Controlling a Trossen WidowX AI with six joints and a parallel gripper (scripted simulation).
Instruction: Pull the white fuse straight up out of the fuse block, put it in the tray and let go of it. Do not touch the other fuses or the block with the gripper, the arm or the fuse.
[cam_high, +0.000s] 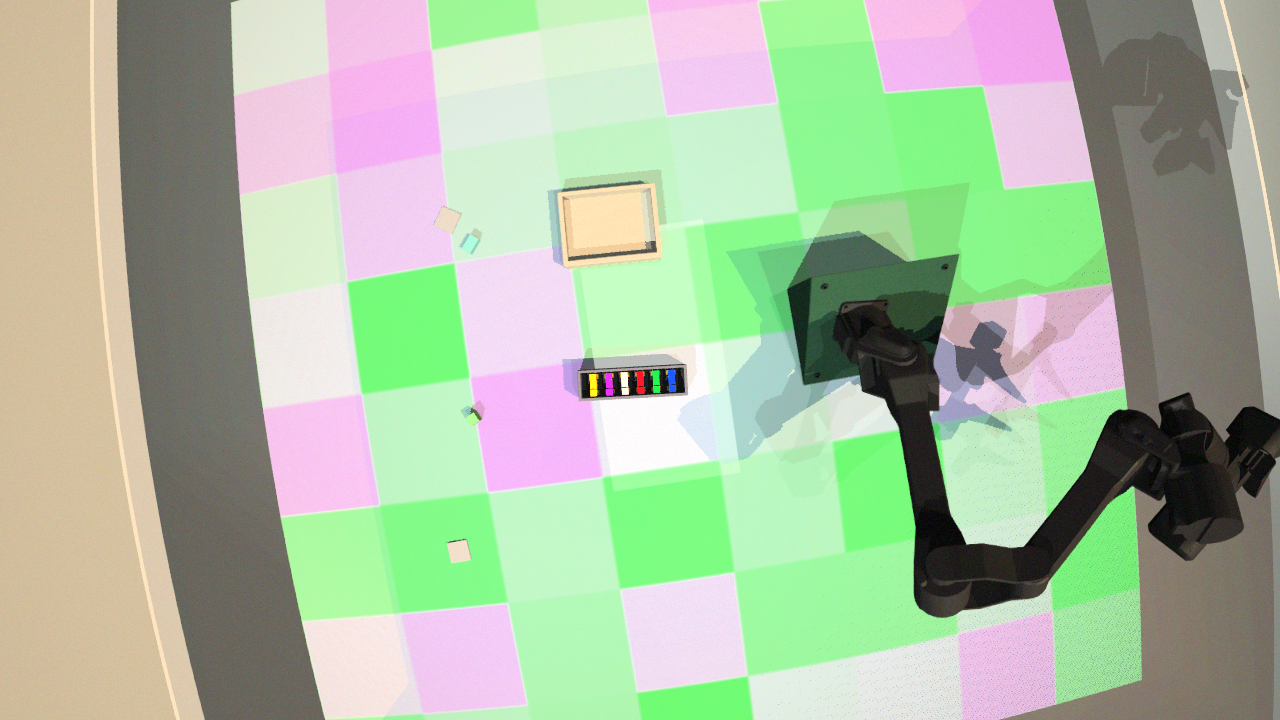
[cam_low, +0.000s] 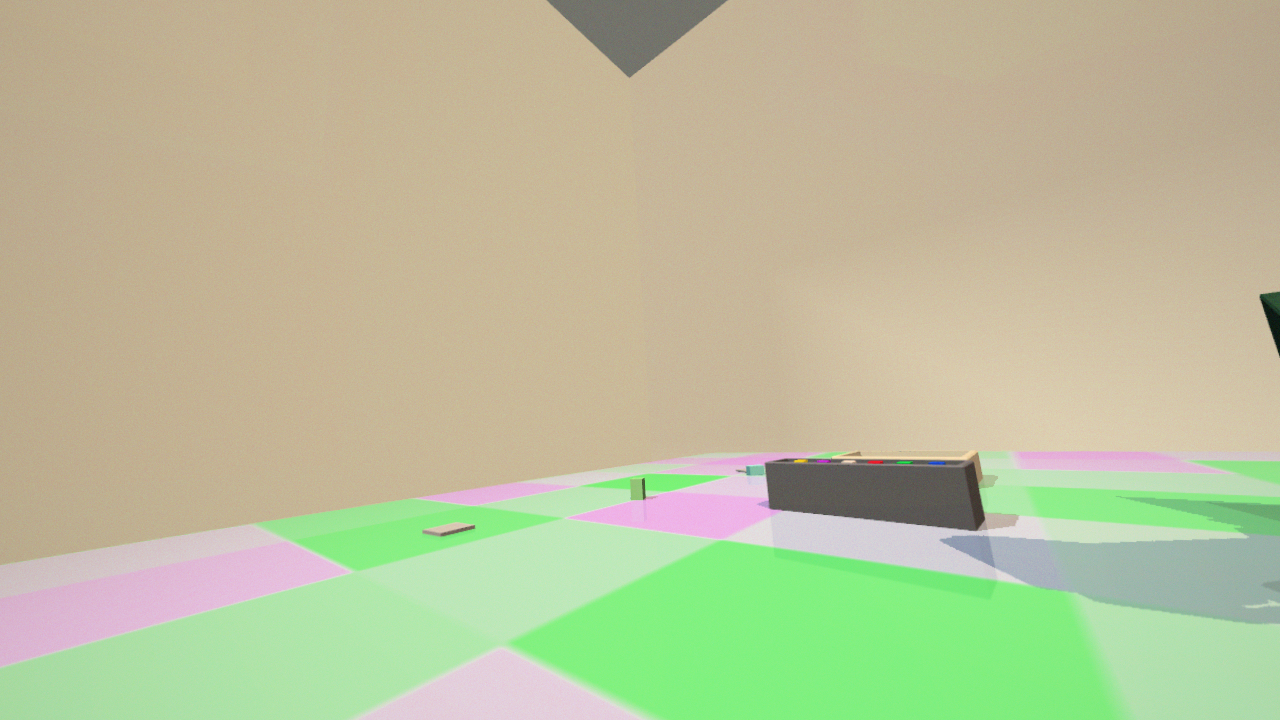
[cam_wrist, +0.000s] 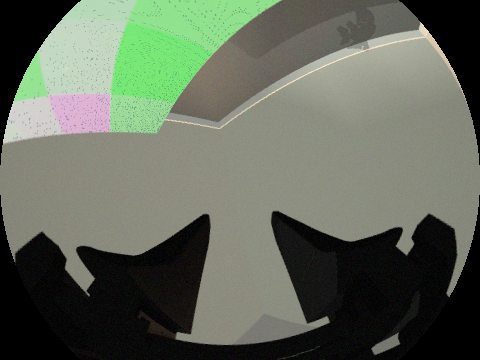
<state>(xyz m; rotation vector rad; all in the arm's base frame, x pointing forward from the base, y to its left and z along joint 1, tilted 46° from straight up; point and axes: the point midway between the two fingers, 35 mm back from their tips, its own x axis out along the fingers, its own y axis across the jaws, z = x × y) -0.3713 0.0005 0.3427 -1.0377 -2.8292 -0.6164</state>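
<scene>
The white fuse lies 730 mm ahead of my gripper tip, 210 mm to the right of it and 240 mm below it. Round my gripper tip: beige tray 730 mm ahead, 420 mm to the right, 270 mm below; green cube 940 mm ahead, 170 mm to the right, 260 mm below; teal bit 930 mm ahead, 410 mm to the right, 260 mm below.
</scene>
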